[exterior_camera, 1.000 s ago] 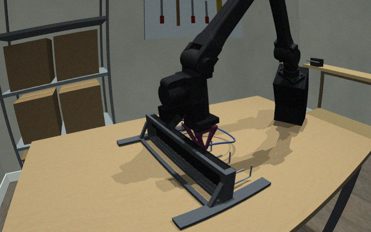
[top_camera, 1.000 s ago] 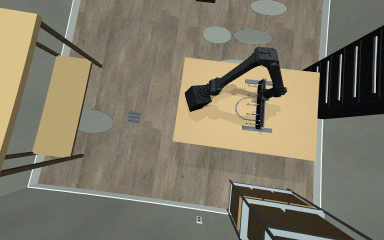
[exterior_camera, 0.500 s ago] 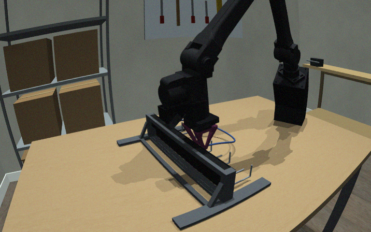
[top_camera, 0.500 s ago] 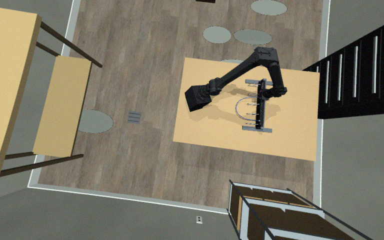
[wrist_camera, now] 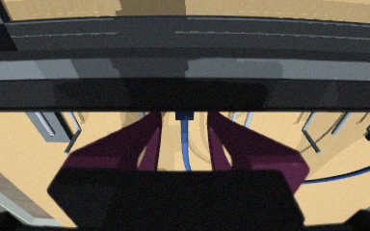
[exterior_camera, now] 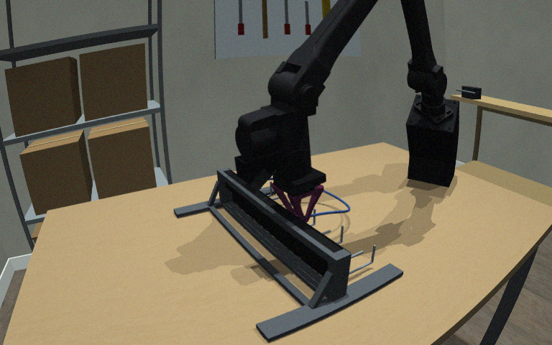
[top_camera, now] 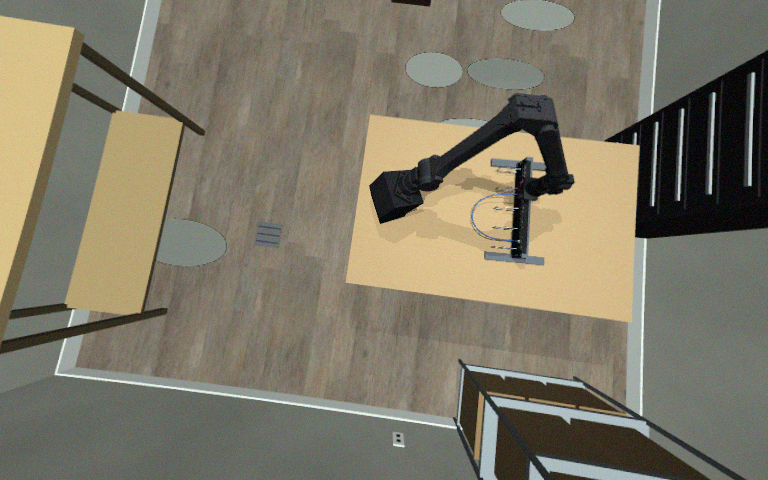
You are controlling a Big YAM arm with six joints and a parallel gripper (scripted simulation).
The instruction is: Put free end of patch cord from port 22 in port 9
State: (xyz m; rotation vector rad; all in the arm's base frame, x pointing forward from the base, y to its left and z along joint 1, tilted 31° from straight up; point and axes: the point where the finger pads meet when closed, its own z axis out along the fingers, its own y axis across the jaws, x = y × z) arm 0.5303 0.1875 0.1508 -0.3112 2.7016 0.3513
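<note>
Right now my hand is 2 cm short of the grey plug, 1 cm to the right of it and 1 cm above it.
</note>
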